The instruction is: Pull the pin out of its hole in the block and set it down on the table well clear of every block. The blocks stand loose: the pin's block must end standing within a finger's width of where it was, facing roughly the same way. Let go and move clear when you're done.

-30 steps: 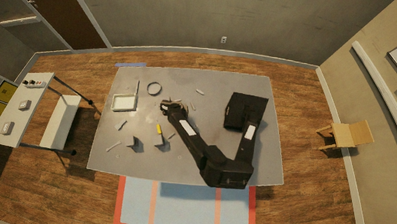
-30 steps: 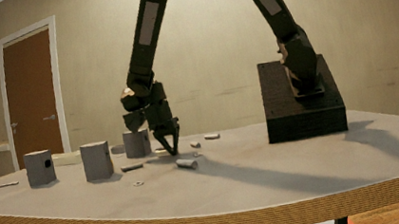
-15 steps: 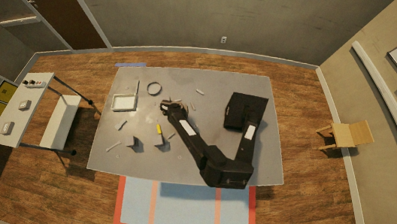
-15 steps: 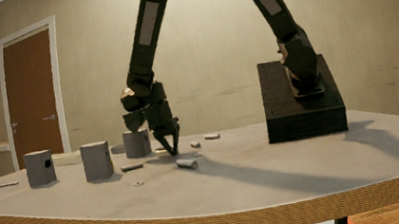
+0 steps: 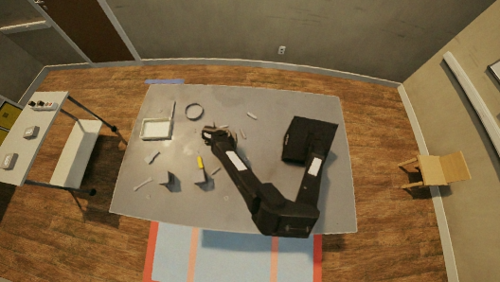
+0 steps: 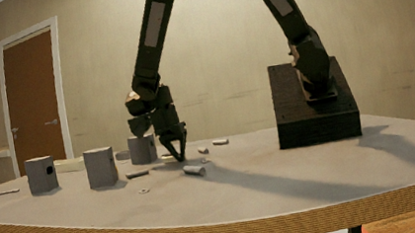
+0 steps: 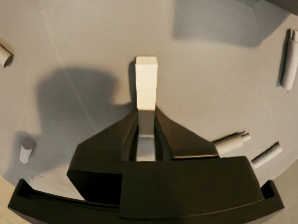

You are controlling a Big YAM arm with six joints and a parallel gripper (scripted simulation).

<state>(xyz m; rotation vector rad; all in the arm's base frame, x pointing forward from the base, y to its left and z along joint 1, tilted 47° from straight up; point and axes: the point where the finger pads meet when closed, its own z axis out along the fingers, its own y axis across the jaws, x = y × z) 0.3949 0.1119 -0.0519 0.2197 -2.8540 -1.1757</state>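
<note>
Right now my hand is 2 cm short of the white pin. Round my hand: white tray (47 cm ahead, 5 cm to the right).
</note>
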